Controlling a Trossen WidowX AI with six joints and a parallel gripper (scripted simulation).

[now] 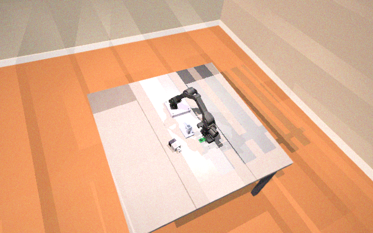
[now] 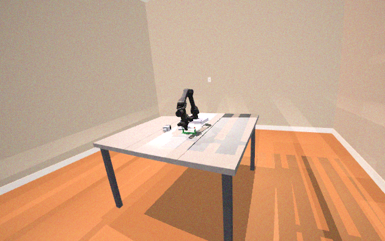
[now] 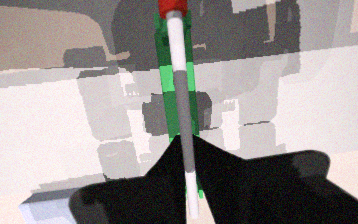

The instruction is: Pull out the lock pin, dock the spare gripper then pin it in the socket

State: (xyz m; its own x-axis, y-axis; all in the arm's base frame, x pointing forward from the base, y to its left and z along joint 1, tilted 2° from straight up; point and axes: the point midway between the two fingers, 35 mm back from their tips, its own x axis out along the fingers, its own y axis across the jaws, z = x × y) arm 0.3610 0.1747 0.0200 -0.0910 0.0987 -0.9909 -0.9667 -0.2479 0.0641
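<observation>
Right now my gripper tip is 20 mm to the right of the green pin holder. The rest, counted from my gripper tip: mount (90 mm behind, 120 mm to the right, 20 mm above); then spare gripper (30 mm ahead, 250 mm to the right).
</observation>
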